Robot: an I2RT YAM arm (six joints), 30 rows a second.
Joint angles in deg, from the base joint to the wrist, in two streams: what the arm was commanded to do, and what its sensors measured. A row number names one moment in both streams.
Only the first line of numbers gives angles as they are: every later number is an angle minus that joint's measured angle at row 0.
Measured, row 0:
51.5 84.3 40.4 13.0 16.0 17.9
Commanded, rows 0 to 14:
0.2 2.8 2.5 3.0 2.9 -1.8
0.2 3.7 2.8 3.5 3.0 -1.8
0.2 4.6 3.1 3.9 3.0 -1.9
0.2 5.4 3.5 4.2 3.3 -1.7
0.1 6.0 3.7 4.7 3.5 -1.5
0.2 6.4 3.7 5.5 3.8 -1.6
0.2 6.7 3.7 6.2 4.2 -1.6
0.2 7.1 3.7 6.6 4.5 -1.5
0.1 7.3 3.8 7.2 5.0 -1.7
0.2 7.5 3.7 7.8 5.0 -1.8
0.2 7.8 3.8 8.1 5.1 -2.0
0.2 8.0 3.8 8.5 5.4 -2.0
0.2 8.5 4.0 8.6 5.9 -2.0
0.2 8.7 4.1 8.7 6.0 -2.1
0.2 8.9 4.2 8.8 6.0 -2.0
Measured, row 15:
0.0 7.9 2.6 6.3 4.0 -1.5
